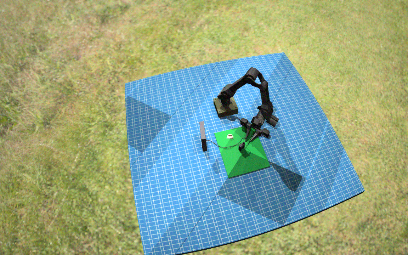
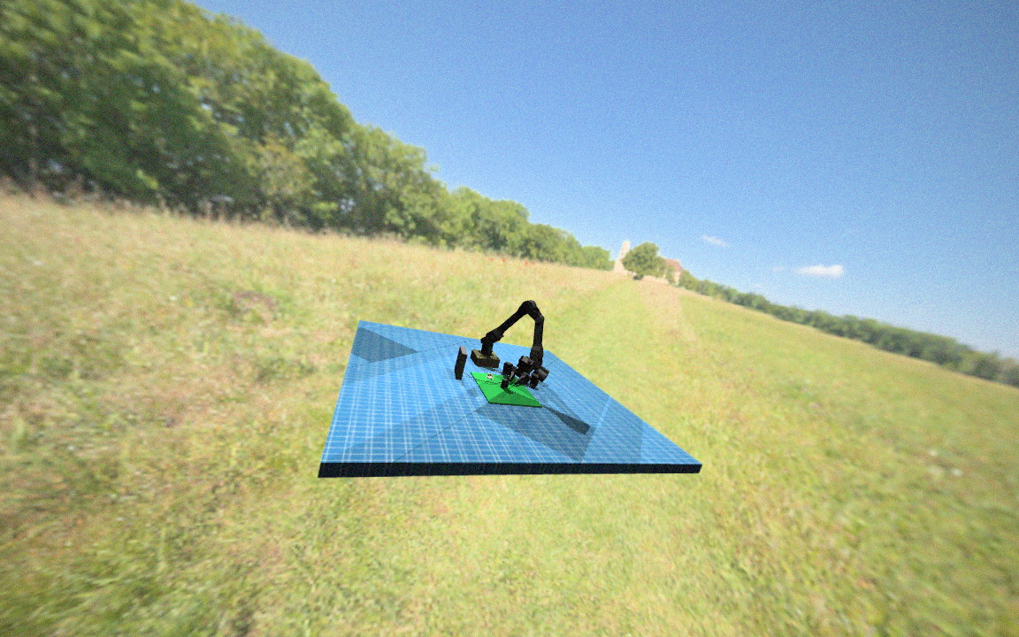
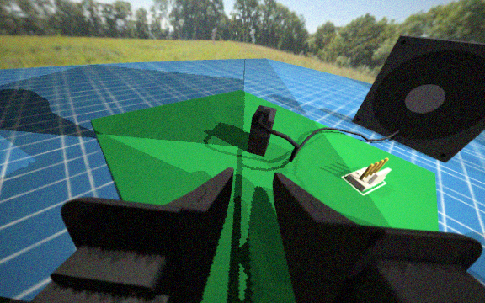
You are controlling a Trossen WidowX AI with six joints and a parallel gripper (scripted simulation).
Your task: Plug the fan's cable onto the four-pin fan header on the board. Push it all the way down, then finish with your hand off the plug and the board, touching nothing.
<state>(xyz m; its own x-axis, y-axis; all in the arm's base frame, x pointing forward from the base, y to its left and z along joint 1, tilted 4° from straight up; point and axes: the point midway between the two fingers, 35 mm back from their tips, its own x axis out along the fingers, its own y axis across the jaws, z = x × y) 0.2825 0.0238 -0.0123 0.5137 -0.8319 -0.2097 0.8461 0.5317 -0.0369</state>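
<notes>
Right now my gripper tip is 6 cm to the left of the black fan plug and 3 cm short of it. From my gripper tip the other things lie so: pale fan header (8 cm to the right, 7 cm behind, 2 cm below); green board (6 cm to the right, 3 cm below, 3 cm ahead); black fan (22 cm to the right, 11 cm behind, 4 cm above).
</notes>
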